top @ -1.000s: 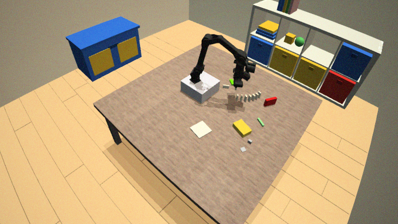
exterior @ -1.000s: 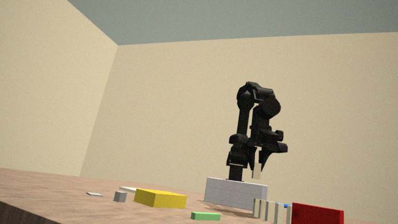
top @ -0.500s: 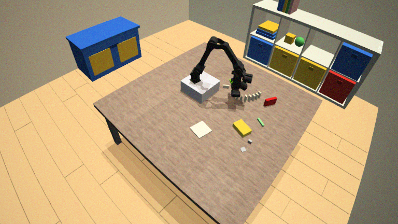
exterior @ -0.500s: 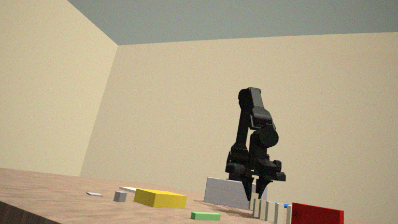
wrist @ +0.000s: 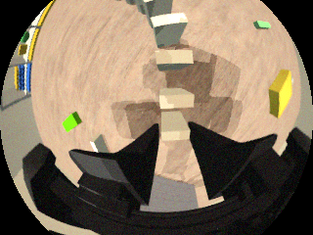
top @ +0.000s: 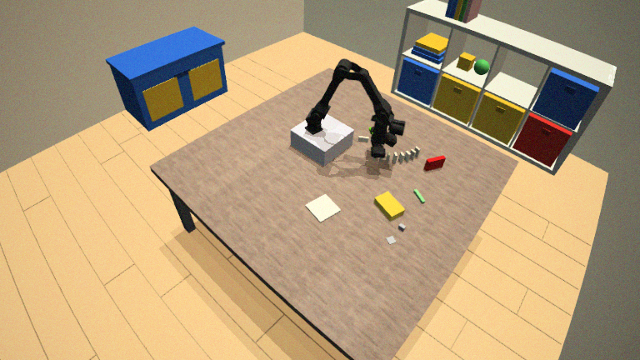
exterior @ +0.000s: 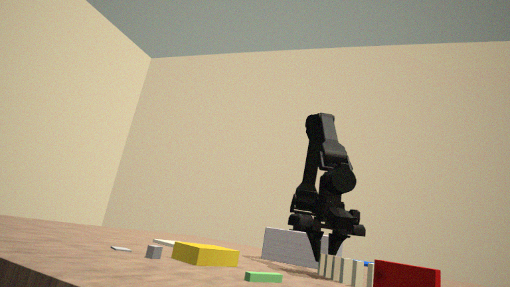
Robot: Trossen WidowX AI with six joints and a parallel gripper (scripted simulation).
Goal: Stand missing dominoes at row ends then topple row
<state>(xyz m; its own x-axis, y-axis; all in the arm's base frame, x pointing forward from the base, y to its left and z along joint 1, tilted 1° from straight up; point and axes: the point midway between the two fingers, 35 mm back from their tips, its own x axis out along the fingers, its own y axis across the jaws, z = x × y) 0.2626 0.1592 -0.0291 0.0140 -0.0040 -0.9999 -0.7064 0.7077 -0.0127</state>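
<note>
Now: gripper tip 290 mm short of the green stick, 10 mm to the left of it and 20 mm above it. Round my gripper tip: yellow block 240 mm ahead, 170 mm to the right, 10 mm below; white tile 70 mm ahead, 380 mm to the right, 20 mm below; red block 220 mm ahead, 190 mm to the left.
</note>
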